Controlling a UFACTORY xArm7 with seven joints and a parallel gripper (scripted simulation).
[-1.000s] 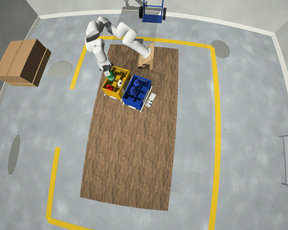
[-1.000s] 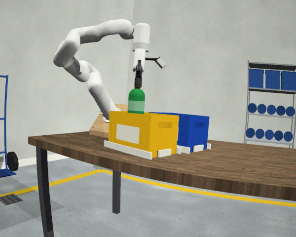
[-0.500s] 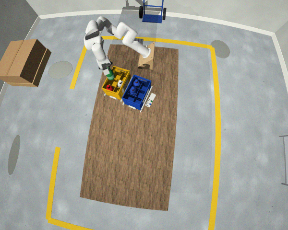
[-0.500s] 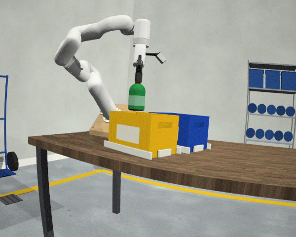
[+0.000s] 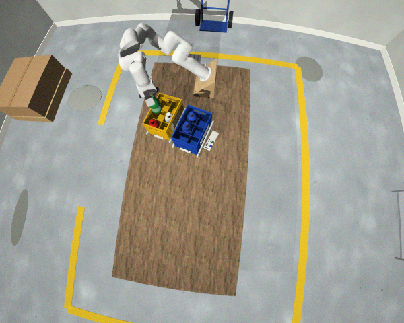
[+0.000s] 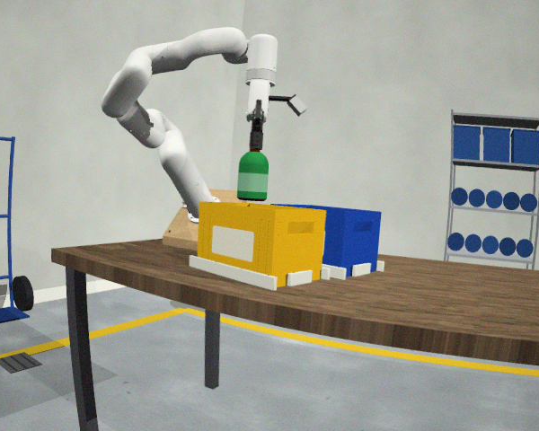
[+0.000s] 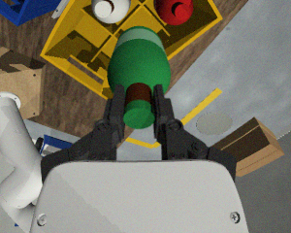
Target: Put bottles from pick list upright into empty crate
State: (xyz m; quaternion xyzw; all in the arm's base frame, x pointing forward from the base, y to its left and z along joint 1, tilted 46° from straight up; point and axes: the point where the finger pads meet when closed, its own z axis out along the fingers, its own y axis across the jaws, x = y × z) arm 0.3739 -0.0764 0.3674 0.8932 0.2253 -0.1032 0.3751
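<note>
The green-label bottle lies 7 cm below my hand. Also, from my hand: white-label bottle 25 cm below, 8 cm to the left, 2 cm ahead; red-label bottle 25 cm below, 8 cm ahead, 4 cm to the right; yellow crate 25 cm below, 3 cm to the left, 1 cm ahead.
</note>
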